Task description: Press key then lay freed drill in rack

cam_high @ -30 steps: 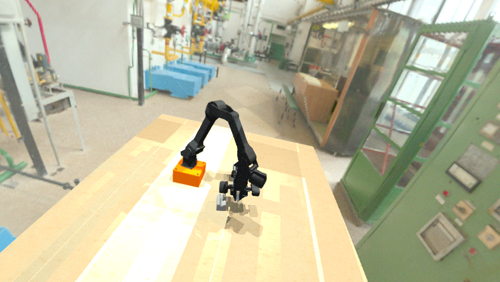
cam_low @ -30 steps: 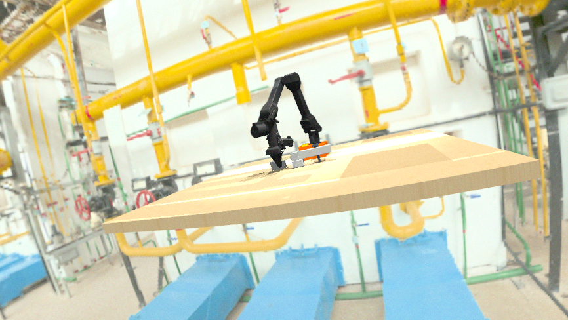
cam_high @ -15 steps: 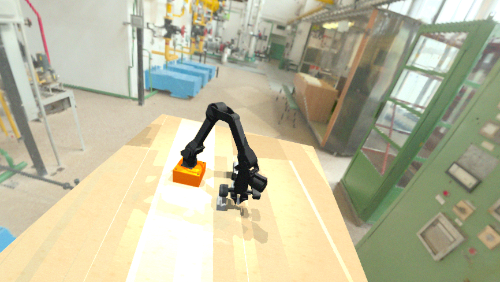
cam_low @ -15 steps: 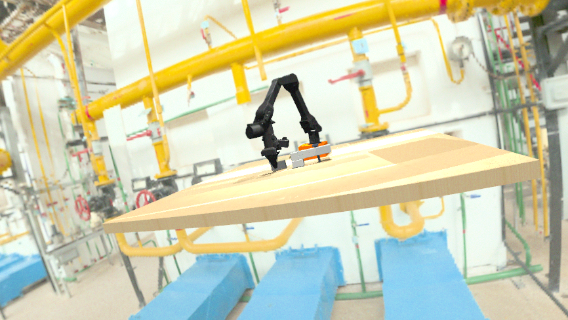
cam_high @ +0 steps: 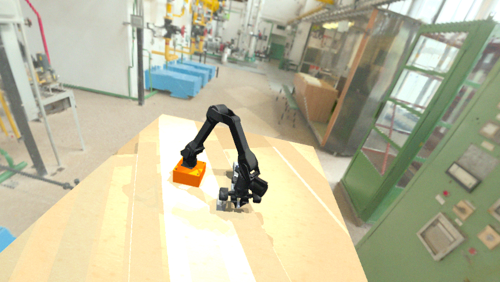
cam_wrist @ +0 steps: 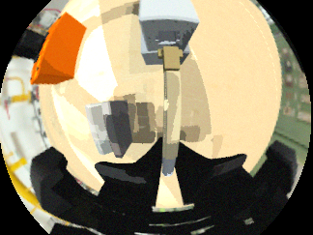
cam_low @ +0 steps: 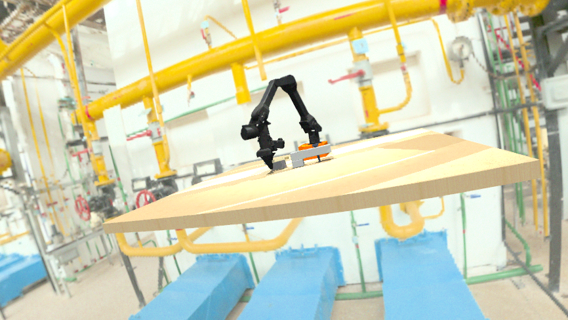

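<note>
Right now my gripper tip is 10 mm past the pale drill, 40 mm to the right of it and 30 mm below it. Round my gripper tip: grey rack (80 mm behind, 10 mm to the right, 10 mm above).
</note>
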